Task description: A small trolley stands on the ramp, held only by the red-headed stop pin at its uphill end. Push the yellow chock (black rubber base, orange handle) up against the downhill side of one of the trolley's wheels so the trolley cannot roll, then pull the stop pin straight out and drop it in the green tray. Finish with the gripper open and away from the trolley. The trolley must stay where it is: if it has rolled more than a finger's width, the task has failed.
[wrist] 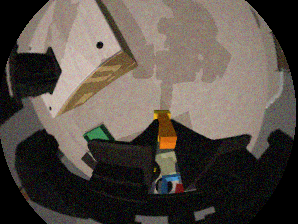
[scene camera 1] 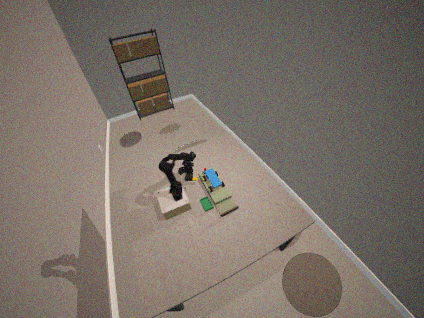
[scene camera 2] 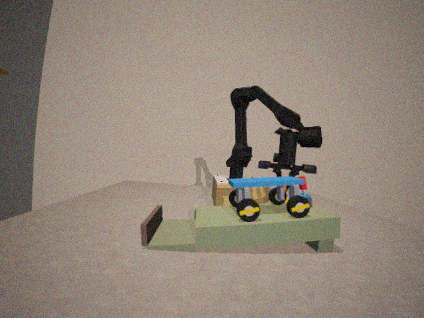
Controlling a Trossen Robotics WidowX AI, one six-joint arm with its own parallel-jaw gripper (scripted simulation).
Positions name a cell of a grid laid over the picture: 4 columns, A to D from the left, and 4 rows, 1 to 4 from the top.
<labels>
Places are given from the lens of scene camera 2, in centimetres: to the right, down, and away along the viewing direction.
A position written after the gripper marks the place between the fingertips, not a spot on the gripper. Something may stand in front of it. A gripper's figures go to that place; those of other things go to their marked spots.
gripper (scene camera 2: C3): 25, 11, 61
trolley (scene camera 2: C3): 19, 10, 38
</labels>
